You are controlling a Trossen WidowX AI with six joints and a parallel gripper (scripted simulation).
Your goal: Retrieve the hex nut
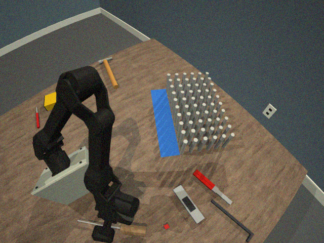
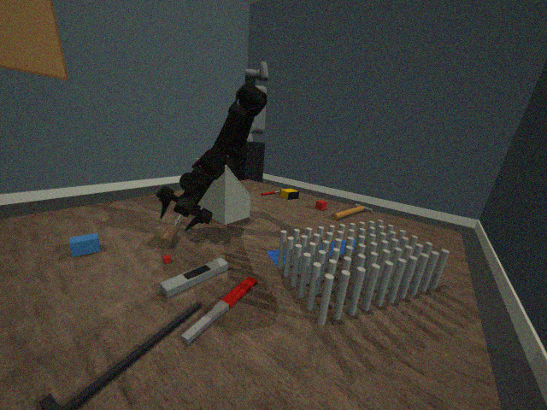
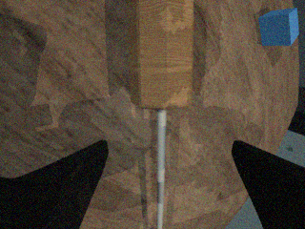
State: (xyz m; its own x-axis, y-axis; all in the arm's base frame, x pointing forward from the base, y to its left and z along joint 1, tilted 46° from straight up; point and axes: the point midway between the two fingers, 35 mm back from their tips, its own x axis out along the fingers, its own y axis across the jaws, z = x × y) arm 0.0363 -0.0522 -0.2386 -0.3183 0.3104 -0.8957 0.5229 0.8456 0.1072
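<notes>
The thin metal rod lies 20 mm to the left of my gripper tip, 20 mm behind it and 10 mm below it. Round my gripper tip: small red cube 170 mm ahead, 100 mm to the right, 20 mm below; then blue block 230 mm to the right, 30 mm behind, 10 mm below; then grey bar 280 mm ahead, 80 mm to the right, 10 mm below.
</notes>
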